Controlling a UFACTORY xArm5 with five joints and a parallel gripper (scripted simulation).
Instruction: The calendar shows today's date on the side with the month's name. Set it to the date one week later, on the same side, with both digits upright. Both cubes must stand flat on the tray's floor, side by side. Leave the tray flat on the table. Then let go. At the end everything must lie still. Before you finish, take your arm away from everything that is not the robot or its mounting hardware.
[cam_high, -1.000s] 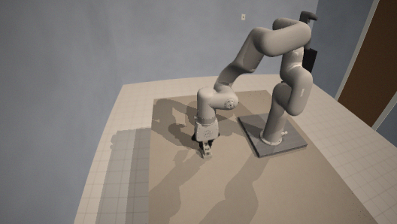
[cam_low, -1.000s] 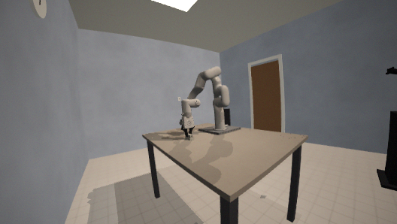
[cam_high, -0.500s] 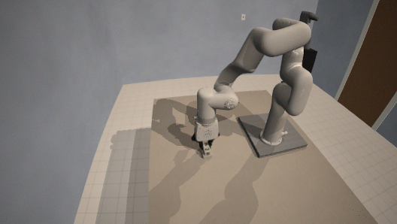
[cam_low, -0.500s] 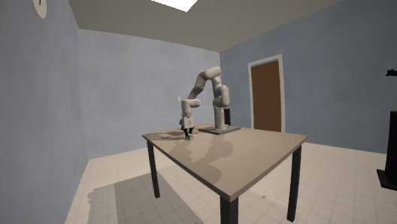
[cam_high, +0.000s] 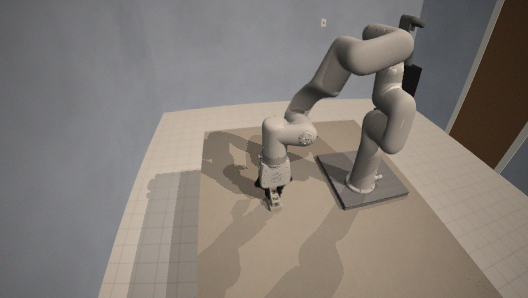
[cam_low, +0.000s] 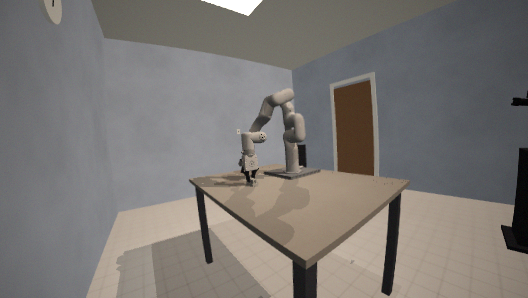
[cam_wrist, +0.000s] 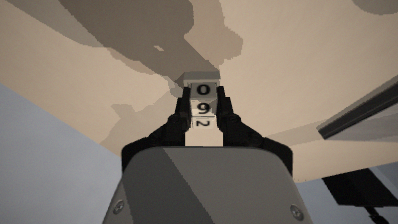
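My gripper is now 2 cm to the right of the calendar tray and 3 cm above it.
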